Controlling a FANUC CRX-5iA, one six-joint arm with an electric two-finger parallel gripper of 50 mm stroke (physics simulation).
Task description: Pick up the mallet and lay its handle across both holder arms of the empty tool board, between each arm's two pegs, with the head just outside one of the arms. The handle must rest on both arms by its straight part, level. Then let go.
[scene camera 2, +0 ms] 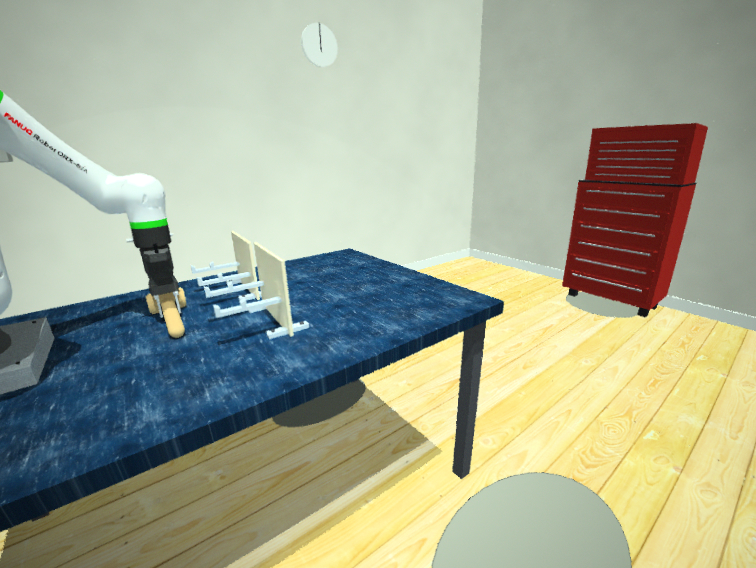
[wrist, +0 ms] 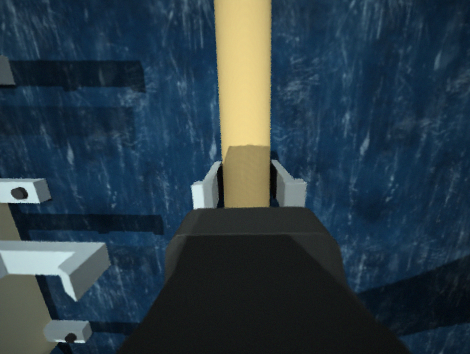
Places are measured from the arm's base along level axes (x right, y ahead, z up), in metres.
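Where they show: gripper, between the fingertips: (wrist: pixel 245 172).
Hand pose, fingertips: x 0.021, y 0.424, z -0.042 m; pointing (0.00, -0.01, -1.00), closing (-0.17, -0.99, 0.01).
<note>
Each offset is from my fingertips to the top centre of the thing. "*": to the spot under its first point. Level surfaces: height alone.
The wooden mallet @[dx +0.018, dy -0.003, dz +0.047 m] (scene camera 2: pixel 174 323) (wrist: pixel 244 75) lies on the blue table, its head at the far side and its round handle pointing toward the camera in the scene view. My gripper (scene camera 2: pixel 169 304) (wrist: pixel 245 172) points down and is shut on the handle, close to the head. In the wrist view the gripper body hides the head. To the right in the scene view stand two upright pale boards, a nearer board (scene camera 2: pixel 275 287) and a farther board (scene camera 2: pixel 243 256). Light holder arms with small pegs reach from them toward the mallet. No tool shows on the arms.
A holder arm (wrist: pixel 37 259) and a foot block with a dark screw @[* dx +0.023, dy +0.215, dz -0.003 m] (wrist: pixel 25 191) show at the left of the wrist view. The blue table @[dz -0.016 m] (scene camera 2: pixel 342 317) extends past the boards to its right edge. A red tool cabinet (scene camera 2: pixel 629 210) stands beyond, on the floor.
</note>
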